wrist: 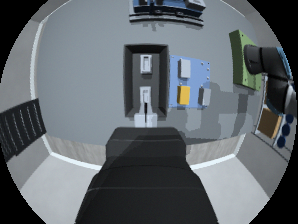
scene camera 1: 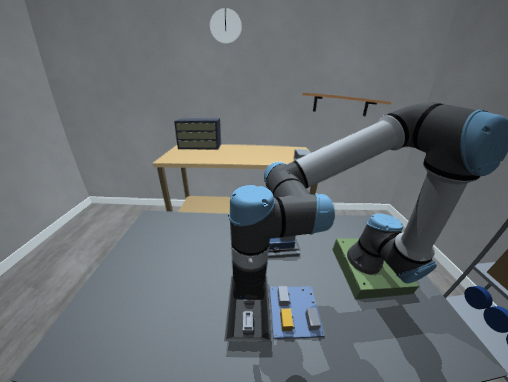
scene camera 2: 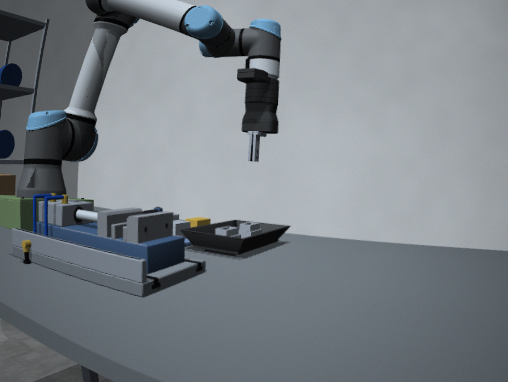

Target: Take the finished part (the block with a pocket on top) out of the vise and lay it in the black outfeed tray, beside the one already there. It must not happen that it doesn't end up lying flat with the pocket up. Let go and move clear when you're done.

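Observation:
A blue plate (wrist: 199, 73) is visible in the wrist view. The same view shows my gripper (wrist: 145, 108), and so do scene camera 1, with my gripper (scene camera 1: 248, 296), and scene camera 2, with my gripper (scene camera 2: 253, 161).

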